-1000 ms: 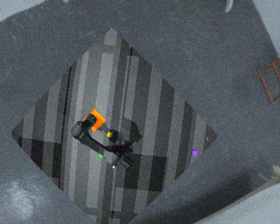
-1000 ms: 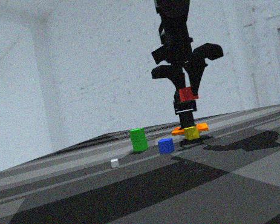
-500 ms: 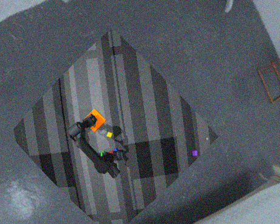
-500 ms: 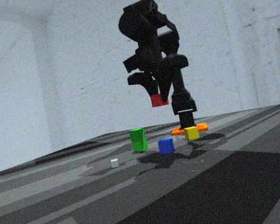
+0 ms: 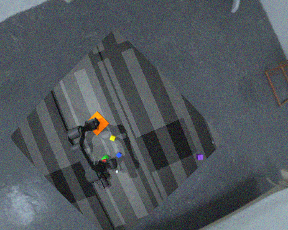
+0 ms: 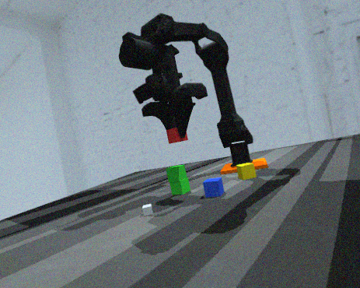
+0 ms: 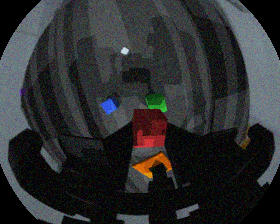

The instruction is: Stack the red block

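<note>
The blue block is 40 mm ahead of my gripper tip, 70 mm to the left of it and 110 mm below it. Round my gripper tip: red block (10 mm above); then small white cube (130 mm ahead, 30 mm to the right, 120 mm below); then yellow block (90 mm behind, 120 mm to the left, 110 mm below).
</note>
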